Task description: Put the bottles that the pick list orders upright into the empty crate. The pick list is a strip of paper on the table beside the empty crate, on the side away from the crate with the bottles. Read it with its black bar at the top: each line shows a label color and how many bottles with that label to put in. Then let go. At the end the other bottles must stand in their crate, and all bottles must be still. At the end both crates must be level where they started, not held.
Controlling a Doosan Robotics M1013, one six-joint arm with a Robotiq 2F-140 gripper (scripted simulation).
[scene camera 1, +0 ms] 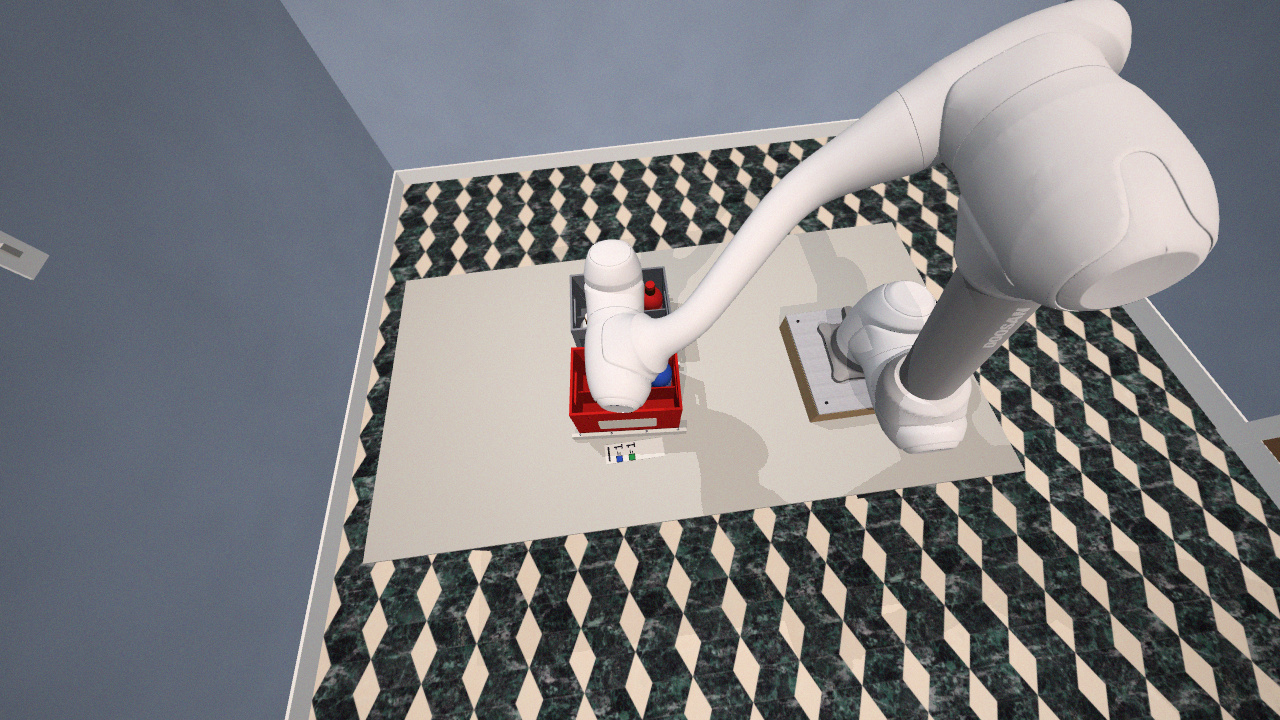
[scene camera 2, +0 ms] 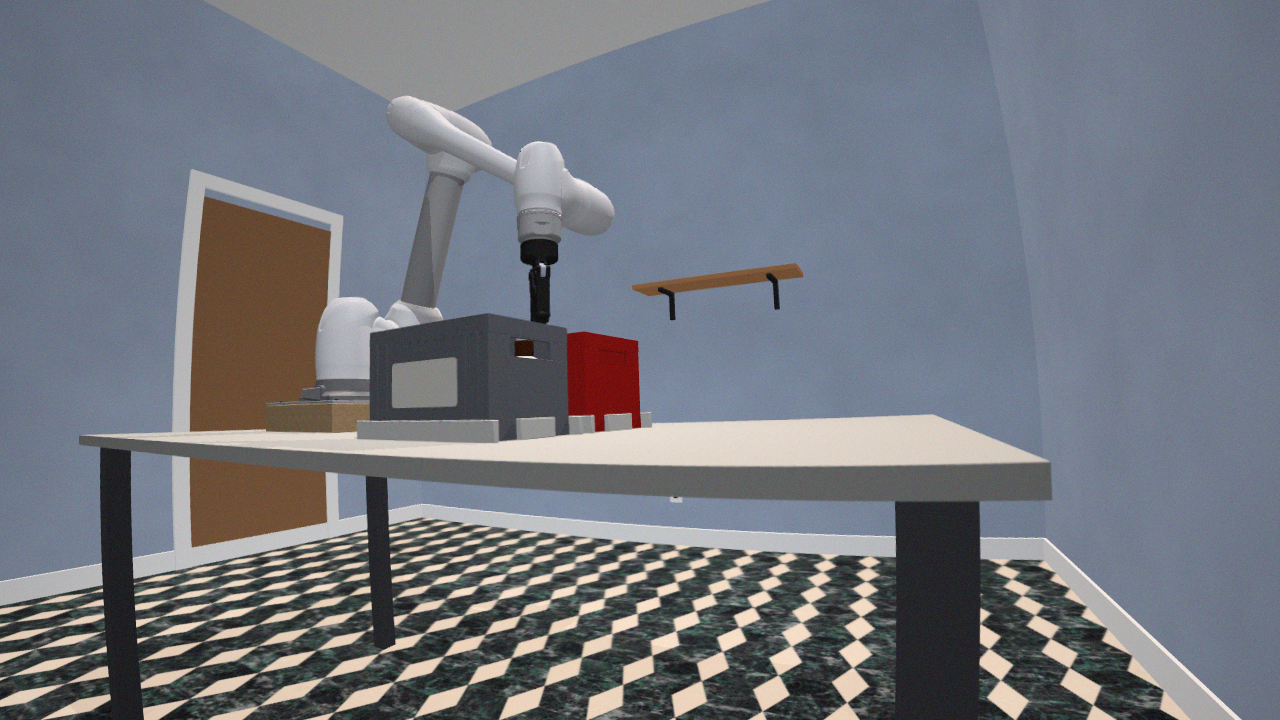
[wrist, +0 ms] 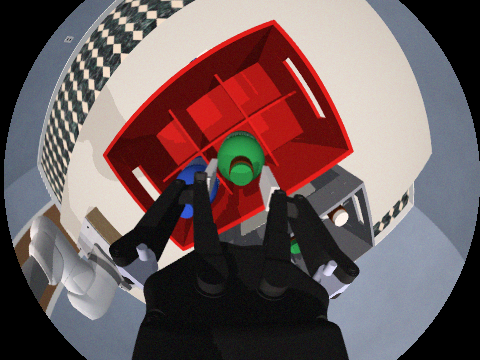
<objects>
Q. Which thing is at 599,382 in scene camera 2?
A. A red crate.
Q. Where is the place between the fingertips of the gripper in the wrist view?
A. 239,172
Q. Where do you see a grey crate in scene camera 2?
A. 459,369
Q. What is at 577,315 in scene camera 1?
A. A grey crate.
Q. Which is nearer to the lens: the green bottle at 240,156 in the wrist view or the grey crate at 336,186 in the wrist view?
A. The green bottle.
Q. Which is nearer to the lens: the green bottle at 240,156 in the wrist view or the red crate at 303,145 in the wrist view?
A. The green bottle.
</objects>
